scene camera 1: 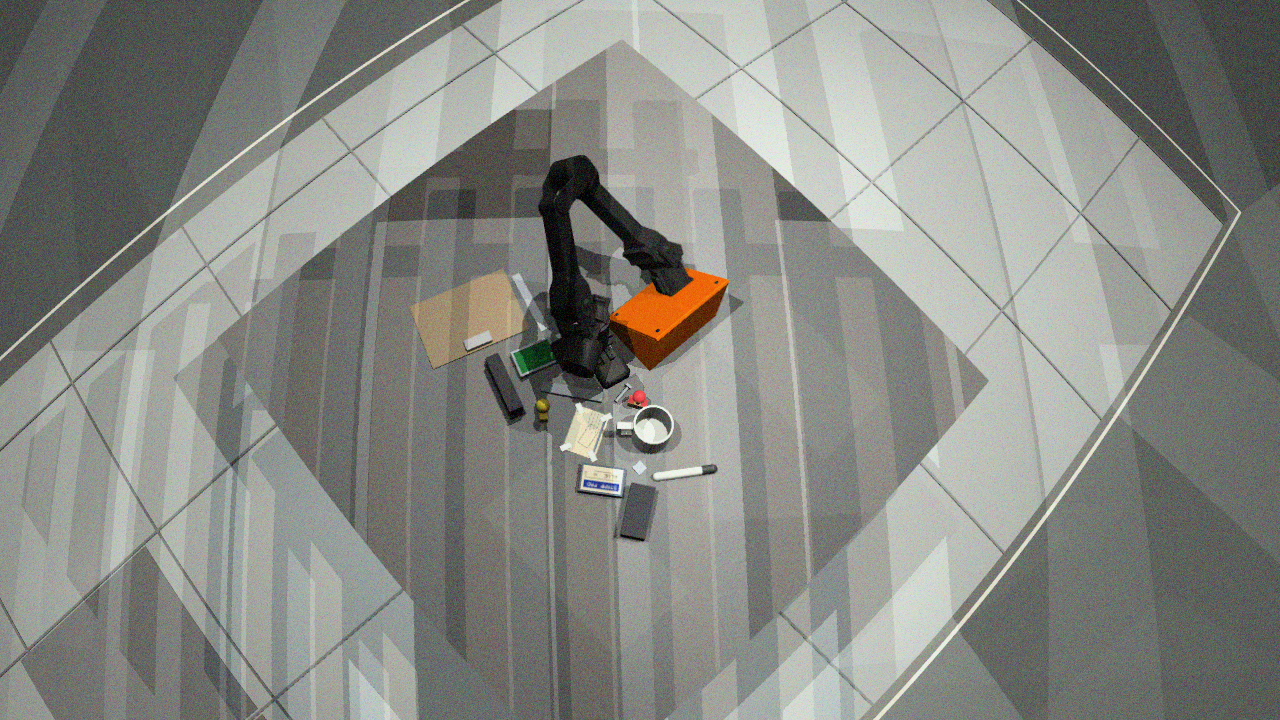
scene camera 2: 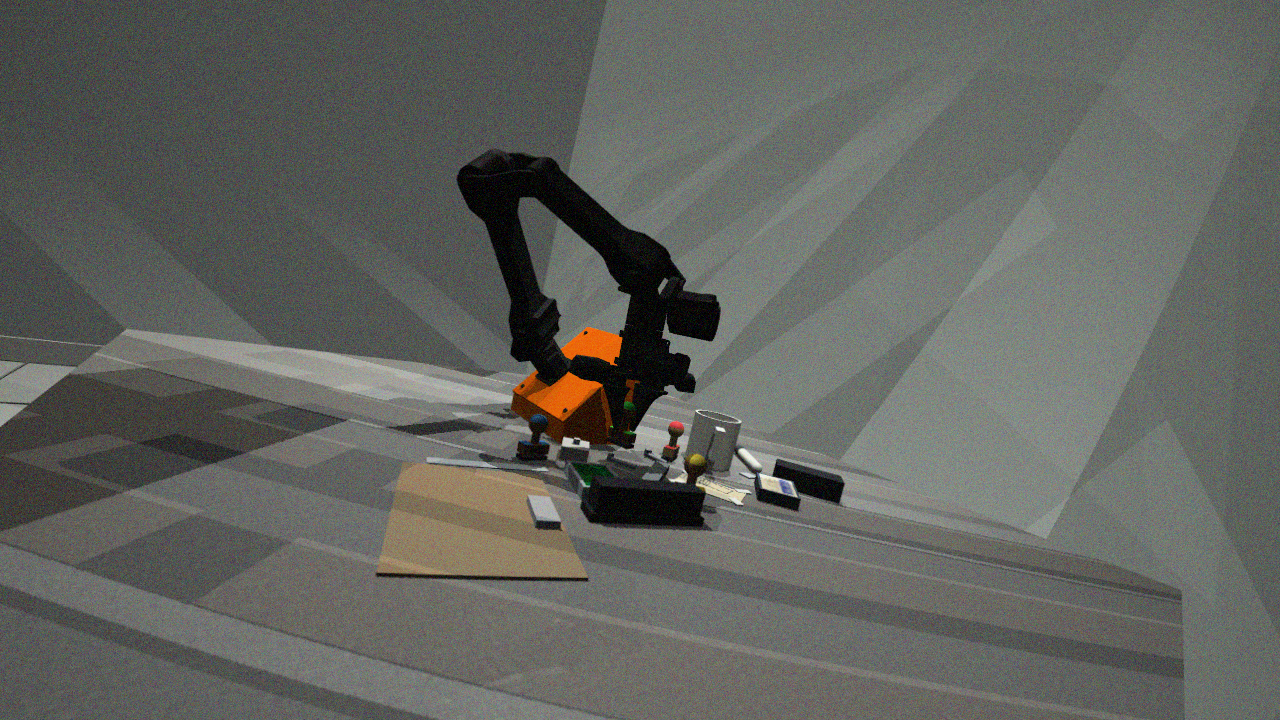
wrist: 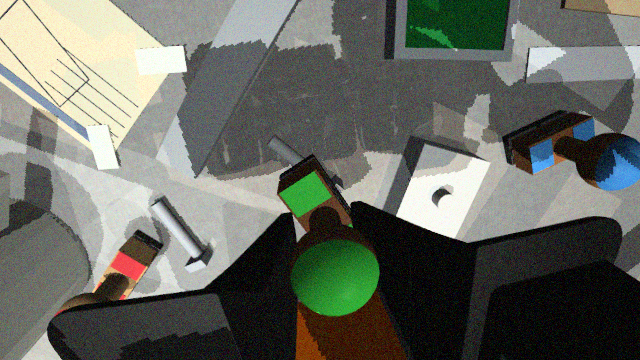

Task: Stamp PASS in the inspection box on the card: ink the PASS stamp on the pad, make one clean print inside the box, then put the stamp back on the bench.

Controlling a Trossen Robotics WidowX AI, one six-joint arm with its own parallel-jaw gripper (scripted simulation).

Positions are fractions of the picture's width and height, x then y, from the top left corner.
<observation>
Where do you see a cream card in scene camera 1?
At 0.46, 0.60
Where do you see a red stamp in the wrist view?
0.20, 0.73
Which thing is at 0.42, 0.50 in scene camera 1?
A green ink pad.
</observation>
